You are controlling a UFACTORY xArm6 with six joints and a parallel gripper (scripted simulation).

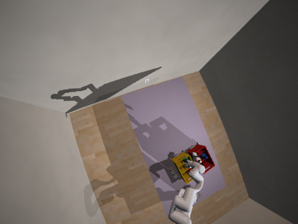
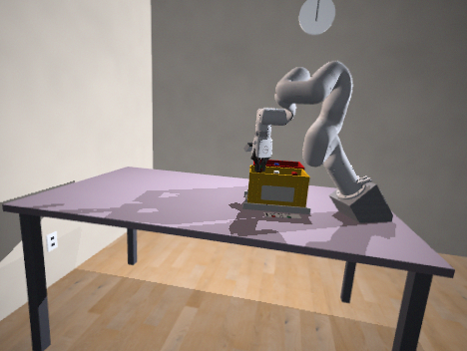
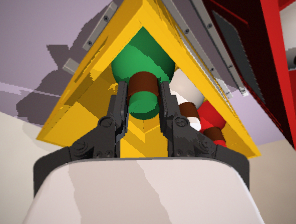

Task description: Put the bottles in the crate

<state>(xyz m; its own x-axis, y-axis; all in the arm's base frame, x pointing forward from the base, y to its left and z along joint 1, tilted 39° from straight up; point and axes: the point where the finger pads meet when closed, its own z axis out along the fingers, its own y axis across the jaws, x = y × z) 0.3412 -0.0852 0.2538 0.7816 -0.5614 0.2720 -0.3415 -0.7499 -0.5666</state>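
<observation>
Now: the green-label bottle 7 cm below my hand. The rest, counted from my hand: red crate 3 cm behind, 21 cm to the right, 9 cm below; white bottle 8 cm behind, 3 cm to the right, 9 cm below; yellow crate 9 cm behind, 1 cm to the left, 9 cm below.
</observation>
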